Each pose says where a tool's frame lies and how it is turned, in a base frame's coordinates. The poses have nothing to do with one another.
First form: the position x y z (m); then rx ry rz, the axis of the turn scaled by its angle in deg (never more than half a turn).
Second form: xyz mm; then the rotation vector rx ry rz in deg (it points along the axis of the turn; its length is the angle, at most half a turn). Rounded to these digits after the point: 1 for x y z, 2 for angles.
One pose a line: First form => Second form
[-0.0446 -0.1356 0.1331 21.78 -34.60 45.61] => [-44.6 -135.6 133.1 21.78 -34.60 45.61]
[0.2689 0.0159 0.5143 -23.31 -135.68 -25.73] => [268.9 15.9 514.3 -23.31 -135.68 -25.73]
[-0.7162 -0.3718 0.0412 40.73 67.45 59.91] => [-716.2 -371.8 41.2 40.73 67.45 59.91]
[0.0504 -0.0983 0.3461 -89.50 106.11 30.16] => [50.4 -98.3 346.1 -89.50 106.11 30.16]
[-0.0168 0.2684 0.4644 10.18 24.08 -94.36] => [-16.8 268.4 464.4 10.18 24.08 -94.36]
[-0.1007 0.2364 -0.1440 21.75 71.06 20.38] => [-100.7 236.4 -144.0 21.75 71.06 20.38]
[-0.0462 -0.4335 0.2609 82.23 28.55 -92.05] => [-46.2 -433.5 260.9 82.23 28.55 -92.05]
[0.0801 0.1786 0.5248 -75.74 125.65 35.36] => [80.1 178.6 524.8 -75.74 125.65 35.36]
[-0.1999 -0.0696 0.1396 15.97 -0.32 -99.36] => [-199.9 -69.6 139.6 15.97 -0.32 -99.36]
